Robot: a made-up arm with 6 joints. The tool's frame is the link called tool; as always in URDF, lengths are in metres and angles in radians.
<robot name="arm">
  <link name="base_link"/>
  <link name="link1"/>
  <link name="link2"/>
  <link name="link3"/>
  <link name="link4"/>
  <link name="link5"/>
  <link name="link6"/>
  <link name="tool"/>
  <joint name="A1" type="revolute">
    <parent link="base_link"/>
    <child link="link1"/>
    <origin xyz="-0.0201 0.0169 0.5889" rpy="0 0 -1.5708"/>
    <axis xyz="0 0 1"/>
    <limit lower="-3.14" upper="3.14" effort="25" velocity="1"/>
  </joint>
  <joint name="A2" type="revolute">
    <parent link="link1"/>
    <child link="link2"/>
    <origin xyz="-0.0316 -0.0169 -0.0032" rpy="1.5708 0 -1.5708"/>
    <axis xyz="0 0 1"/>
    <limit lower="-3.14" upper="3.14" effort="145" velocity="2.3"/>
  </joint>
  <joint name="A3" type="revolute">
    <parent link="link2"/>
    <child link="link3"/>
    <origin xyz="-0.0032 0.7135 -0.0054" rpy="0 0 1.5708"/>
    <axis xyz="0 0 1"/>
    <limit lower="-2" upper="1.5" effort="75" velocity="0.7"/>
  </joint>
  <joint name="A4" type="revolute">
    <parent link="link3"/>
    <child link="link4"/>
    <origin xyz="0.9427 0.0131 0.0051" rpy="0 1.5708 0"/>
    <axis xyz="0 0 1"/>
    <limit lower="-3.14" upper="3.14" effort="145" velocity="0.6"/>
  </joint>
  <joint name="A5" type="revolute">
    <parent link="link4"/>
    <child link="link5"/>
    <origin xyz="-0.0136 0.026 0.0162" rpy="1.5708 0 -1.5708"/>
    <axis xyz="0 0 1"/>
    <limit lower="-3.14" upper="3.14" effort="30" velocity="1.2"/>
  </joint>
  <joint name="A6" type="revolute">
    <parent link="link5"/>
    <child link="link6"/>
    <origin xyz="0.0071 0.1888 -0.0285" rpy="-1.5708 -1.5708 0"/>
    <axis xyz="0 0 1"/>
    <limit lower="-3.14" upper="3.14" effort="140" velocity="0.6"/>
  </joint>
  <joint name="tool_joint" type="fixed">
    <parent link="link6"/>
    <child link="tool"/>
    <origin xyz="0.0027 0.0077 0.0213" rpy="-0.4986 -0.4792 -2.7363"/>
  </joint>
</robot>
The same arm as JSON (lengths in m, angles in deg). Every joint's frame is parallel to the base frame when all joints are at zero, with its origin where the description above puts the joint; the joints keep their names.
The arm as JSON. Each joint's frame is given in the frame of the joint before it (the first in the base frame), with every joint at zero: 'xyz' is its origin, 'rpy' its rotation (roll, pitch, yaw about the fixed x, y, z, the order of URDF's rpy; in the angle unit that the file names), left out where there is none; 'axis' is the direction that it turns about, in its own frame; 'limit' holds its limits. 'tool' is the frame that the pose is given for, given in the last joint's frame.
{
  "units": {
    "length": "m",
    "angle": "deg"
  },
  "joints": [
    {
      "name": "A1",
      "type": "revolute",
      "origin": {
        "xyz": [
          -0.0201,
          0.0169,
          0.5889
        ]
      },
      "axis": [
        0.0,
        0.0,
        1.0
      ],
      "limit": {
        "lower": -179.91,
        "upper": 179.91
      }
    },
    {
      "name": "A2",
      "type": "revolute",
      "origin": {
        "xyz": [
          -0.0169,
          0.0316,
          -0.0032
        ]
      },
      "axis": [
        0.0,
        1.0,
        0.0
      ],
      "limit": {
        "lower": -179.91,
        "upper": 179.91
      }
    },
    {
      "name": "A3",
      "type": "revolute",
      "origin": {
        "xyz": [
          0.0032,
          -0.0054,
          0.7135
        ]
      },
      "axis": [
        0.0,
        1.0,
        0.0
      ],
      "limit": {
        "lower": -114.59,
        "upper": 85.94
      }
    },
    {
      "name": "A4",
      "type": "revolute",
      "origin": {
        "xyz": [
          0.0131,
          0.0051,
          0.9427
        ]
      },
      "axis": [
        0.0,
        0.0,
        1.0
      ],
      "limit": {
        "lower": -179.91,
        "upper": 179.91
      }
    },
    {
      "name": "A5",
      "type": "revolute",
      "origin": {
        "xyz": [
          0.026,
          0.0136,
          0.0162
        ]
      },
      "axis": [
        0.0,
        1.0,
        0.0
      ],
      "limit": {
        "lower": -179.91,
        "upper": 179.91
      }
    },
    {
      "name": "A6",
      "type": "revolute",
      "origin": {
        "xyz": [
          -0.0071,
          -0.0285,
          0.1888
        ]
      },
      "axis": [
        0.0,
        0.0,
        1.0
      ],
      "limit": {
        "lower": -179.91,
        "upper": 179.91
      }
    }
  ],
  "tool": {
    "origin": {
      "xyz": [
        -0.0077,
        0.0027,
        0.0213
      ],
      "rpy": [
        -28.57,
        -27.46,
        -66.78
      ]
    }
  }
}

